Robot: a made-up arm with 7 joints.
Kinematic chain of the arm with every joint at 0, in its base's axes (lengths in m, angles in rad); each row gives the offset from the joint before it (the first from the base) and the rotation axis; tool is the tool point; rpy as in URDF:
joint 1: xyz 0.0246 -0.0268 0.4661 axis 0 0.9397 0.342
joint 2: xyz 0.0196 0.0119 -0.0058 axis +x
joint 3: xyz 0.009 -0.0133 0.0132 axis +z
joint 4: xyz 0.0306 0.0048 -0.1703 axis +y
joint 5: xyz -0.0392 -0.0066 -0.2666 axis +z
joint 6: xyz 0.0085 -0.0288 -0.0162 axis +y
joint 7: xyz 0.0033 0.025 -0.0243 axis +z
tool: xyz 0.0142 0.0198 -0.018 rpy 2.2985 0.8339 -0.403
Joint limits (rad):
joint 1: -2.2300..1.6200
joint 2: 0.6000..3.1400
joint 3: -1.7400..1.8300
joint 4: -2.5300..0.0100
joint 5: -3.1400..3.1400
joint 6: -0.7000..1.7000
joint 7: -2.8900..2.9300
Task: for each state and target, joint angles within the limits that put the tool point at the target. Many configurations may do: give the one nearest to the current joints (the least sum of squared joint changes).
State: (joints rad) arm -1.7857 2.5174 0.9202 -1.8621 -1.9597 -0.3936 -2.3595
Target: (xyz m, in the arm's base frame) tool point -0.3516 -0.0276 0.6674
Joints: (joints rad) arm -1.8050 2.5284 0.8568 -1.5585 -1.9742 -0.3731 -2.3656
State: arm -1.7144 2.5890 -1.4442 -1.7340 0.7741 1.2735 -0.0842
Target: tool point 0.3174 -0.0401 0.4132
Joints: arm -1.4802 1.9727 -1.7063 -2.4926 0.8172 1.2228 -0.1383
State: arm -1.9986 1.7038 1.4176 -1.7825 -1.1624 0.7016 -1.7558
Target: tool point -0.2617 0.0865 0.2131
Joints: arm -2.2300 2.4827 1.7927 -1.5445 -1.1916 0.6941 -1.7250
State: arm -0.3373 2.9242 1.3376 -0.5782 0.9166 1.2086 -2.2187
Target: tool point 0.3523 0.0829 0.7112
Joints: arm 0.3865 2.4247 0.9389 -1.1440 1.0371 1.5440 -2.4216
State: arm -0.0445 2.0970 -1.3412 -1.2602 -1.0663 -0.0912 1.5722
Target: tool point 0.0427 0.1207 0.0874
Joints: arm 0.1015 1.5765 -1.4985 -1.7387 -1.0798 -0.1395 1.5358
